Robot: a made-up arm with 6 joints.
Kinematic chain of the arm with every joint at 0, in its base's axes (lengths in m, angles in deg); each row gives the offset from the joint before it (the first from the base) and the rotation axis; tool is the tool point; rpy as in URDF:
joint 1: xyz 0 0 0.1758 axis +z
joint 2: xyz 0 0 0 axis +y
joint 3: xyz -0.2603 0 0.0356 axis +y
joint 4: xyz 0.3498 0 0.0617 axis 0.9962 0 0.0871
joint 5: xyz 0 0 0 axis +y
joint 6: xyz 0.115 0 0.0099 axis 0.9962 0 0.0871
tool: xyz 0 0 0 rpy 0 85 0
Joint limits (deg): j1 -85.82..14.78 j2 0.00..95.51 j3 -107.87..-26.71 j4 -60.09..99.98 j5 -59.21..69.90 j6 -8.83..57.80
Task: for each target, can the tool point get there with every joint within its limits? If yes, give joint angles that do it. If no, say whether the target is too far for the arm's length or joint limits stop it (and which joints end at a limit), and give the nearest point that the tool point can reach.
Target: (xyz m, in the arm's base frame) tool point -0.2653 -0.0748 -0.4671
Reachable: no: joint limits stop it (at a limit: joint 1, joint 2, joint 3) | nearest point -0.0302 -0.2151 0.0267 | short by 0.565 m
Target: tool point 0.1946 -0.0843 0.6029
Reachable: yes | joints -28.08 37.85 -53.32 -17.36 -30.07 6.23
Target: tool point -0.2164 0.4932 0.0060
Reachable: no: joint limits stop it (at a limit: joint 1, joint 2, joint 3, joint 5) | nearest point 0.1786 0.1410 0.0660 | short by 0.533 m
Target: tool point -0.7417 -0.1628 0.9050
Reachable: no: too far | nearest point -0.4698 -0.1031 0.6376 | short by 0.386 m
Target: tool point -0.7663 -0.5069 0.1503
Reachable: no: too far | nearest point -0.5006 -0.1801 0.5460 | short by 0.578 m
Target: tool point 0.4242 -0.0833 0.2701
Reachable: yes | joints -6.20 83.40 -46.28 35.11 -33.93 33.46
